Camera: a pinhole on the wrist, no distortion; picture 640 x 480 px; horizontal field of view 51.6 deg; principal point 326.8 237.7 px. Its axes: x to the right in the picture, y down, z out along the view. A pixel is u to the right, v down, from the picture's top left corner.
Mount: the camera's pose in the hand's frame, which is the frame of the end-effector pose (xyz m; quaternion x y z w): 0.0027 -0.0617 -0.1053 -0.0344 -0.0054 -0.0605 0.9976
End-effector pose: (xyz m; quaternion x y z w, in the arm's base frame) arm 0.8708 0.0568 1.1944 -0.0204 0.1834 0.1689 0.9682
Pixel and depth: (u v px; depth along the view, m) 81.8 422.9 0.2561
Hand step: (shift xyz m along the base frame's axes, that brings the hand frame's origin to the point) -0.0367 0.0238 0.1655
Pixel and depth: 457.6 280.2 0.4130
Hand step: 0.1859 0.0423 0.2544
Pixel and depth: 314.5 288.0 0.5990
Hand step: 0.1556 0.0721 0.4587
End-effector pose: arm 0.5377 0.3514 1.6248 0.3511 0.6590 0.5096 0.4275
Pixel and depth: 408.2 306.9 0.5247
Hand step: 0.3561 0.2221 -0.0416
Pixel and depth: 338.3 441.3 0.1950
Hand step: 0.0741 0.0450 -0.0018
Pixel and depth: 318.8 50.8 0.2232
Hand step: 0.1126 0.0117 -0.1174
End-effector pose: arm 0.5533 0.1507 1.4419 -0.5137 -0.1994 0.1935 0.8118
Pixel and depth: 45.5 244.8 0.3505
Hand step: -0.2490 0.1005 0.0910
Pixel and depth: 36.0 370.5 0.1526
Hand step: -0.0732 -0.0036 0.0212
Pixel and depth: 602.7 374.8 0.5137
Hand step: -0.0265 0.4430 0.1377
